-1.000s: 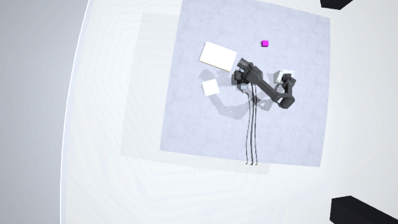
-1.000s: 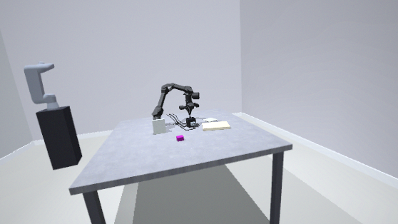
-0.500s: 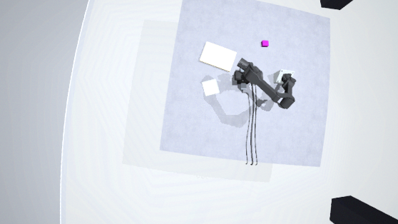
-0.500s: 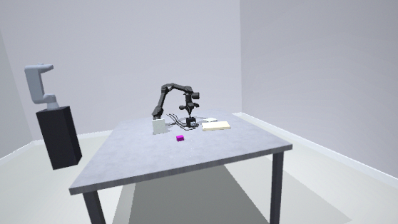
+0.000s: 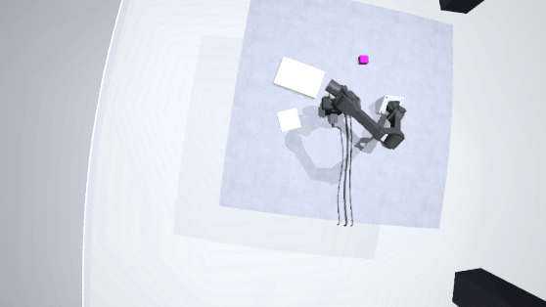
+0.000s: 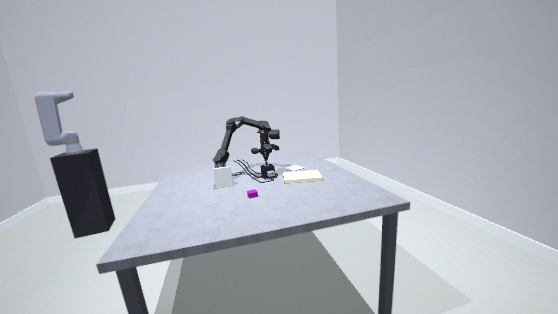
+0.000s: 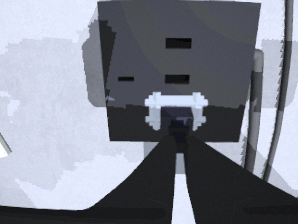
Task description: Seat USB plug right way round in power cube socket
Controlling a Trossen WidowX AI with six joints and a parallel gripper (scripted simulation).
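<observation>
Now: gripper tip 2 cm above the dark USB plug. Round my gripper tip: white pad: 23 cm ahead, 4 cm to the left, 10 cm below; magenta cube: 20 cm behind, 30 cm to the right, 9 cm below; cream flat block: 17 cm ahead, 19 cm to the right, 9 cm below.
</observation>
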